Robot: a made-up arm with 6 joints.
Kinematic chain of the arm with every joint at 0, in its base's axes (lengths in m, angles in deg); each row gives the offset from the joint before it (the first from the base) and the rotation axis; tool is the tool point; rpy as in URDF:
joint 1: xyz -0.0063 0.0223 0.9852 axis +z
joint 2: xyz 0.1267 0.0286 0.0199 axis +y
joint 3: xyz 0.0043 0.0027 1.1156 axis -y
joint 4: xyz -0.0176 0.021 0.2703 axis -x
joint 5: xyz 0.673 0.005 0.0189 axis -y
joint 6: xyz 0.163 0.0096 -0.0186 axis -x
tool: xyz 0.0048 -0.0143 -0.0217 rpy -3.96 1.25 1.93
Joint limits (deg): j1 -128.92..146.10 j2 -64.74..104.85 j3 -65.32..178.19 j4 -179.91..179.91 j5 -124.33..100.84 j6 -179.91..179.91
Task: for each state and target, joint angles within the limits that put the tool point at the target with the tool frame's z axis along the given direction. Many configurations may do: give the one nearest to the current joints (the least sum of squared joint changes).
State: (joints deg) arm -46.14 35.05 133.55 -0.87 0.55 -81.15
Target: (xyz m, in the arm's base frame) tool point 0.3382 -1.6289 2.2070 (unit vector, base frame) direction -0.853 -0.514 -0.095
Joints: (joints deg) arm -81.96 60.91 85.36 10.09 35.77 -124.83
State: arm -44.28 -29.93 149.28 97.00 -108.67 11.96
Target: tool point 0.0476 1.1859 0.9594 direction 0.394 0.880 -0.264
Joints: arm -97.52 -57.84 161.75 89.78 -71.51 18.75
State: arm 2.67 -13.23 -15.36 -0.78 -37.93 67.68
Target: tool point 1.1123 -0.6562 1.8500 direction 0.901 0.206 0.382
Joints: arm -33.88 21.41 -4.90 -10.73 -37.52 47.05
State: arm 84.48 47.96 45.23 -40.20 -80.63 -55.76
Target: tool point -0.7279 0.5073 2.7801 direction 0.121 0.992 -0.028
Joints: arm 135.11 21.12 70.08 -63.50 -36.14 -55.56
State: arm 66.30 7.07 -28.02 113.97 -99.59 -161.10
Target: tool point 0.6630 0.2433 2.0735 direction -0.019 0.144 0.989
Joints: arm 26.26 -5.06 -30.75 97.56 -95.32 -116.75
